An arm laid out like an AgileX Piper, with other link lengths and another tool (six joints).
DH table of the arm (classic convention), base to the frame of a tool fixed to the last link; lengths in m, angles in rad. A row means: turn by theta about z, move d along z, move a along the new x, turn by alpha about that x. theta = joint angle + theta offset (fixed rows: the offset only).
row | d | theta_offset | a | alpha
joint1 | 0.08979 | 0 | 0 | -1.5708
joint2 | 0 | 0.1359 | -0.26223 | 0
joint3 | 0 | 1.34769 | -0.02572 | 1.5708
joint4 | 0.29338 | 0 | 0 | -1.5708
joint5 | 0 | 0 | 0 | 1.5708
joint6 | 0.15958 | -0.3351 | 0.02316 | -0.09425
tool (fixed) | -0.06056 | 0 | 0 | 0
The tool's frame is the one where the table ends.
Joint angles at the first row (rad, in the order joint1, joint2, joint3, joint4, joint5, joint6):
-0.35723, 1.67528, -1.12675, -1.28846, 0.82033, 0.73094
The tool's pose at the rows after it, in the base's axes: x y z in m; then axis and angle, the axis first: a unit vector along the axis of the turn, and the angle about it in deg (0 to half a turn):
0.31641 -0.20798 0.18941 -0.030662 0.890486 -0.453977 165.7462
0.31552 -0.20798 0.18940 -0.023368 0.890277 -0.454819 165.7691
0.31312 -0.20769 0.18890 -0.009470 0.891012 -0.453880 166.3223
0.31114 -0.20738 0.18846 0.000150 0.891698 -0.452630 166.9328
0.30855 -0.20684 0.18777 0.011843 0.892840 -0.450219 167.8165
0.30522 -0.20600 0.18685 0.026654 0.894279 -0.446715 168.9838
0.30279 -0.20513 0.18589 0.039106 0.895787 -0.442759 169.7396
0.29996 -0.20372 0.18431 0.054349 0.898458 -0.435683 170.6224
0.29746 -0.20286 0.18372 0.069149 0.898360 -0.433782 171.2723
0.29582 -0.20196 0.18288 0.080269 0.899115 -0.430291 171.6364
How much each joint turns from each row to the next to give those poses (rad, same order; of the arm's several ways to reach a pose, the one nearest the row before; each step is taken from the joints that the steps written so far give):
0.00002, 0.00000, -0.00092, 0.00000, 0.00201, 0.00441
0.00000, 0.00000, 0.00001, -0.00001, 0.00872, 0.01170
-0.00002, 0.00001, -0.00001, 0.01141, 0.02138, 0.01057
-0.00001, -0.00001, -0.00001, 0.01126, 0.01735, 0.00325
0.00001, 0.00001, 0.00000, 0.01687, 0.02231, 0.00108
0.00000, -0.00001, 0.00003, 0.02226, 0.02861, 0.00092
-0.00001, -0.00002, 0.00000, 0.01925, 0.02022, 0.00309
0.00001, 0.00001, 0.00000, 0.02842, 0.02249, 0.00212
0.00002, 0.00002, -0.00002, 0.01323, 0.02266, 0.01211
-0.00001, -0.00003, 0.00002, 0.01418, 0.01367, 0.00821

